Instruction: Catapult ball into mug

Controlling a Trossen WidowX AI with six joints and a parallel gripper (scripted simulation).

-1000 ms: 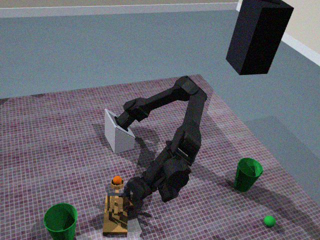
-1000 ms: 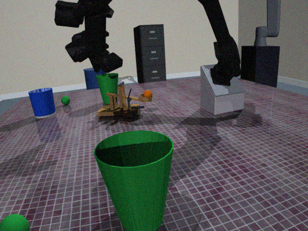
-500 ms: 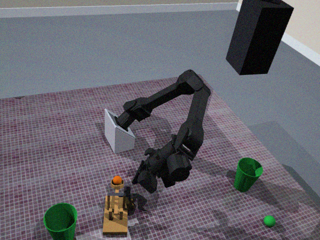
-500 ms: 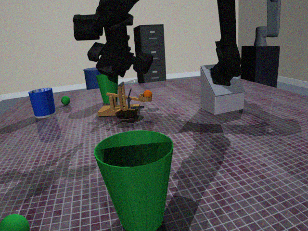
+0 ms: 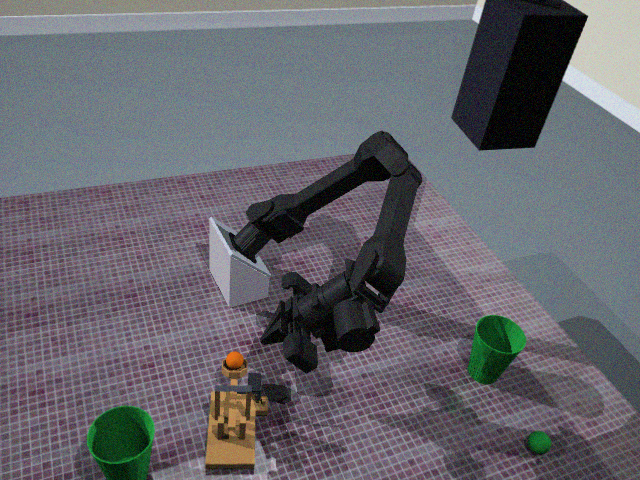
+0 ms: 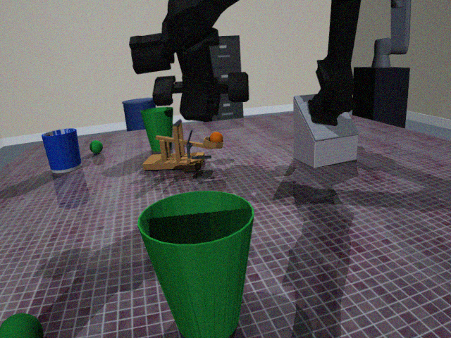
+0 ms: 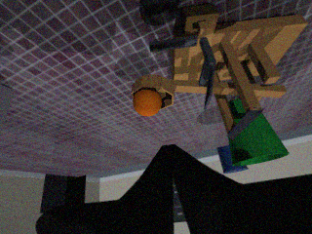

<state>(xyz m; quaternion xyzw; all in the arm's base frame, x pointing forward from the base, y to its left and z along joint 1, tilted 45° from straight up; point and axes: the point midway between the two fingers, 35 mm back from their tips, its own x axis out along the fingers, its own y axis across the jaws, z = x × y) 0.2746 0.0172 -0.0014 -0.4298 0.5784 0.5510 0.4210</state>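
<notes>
The orange ball lies 2 cm behind my gripper tip, 4 cm to the right of it and 7 cm below it. The rest, counted from my gripper tip: blue mug 38 cm ahead, 14 cm to the right, 10 cm below; catapult 5 cm ahead, 4 cm to the right, 8 cm below.
</notes>
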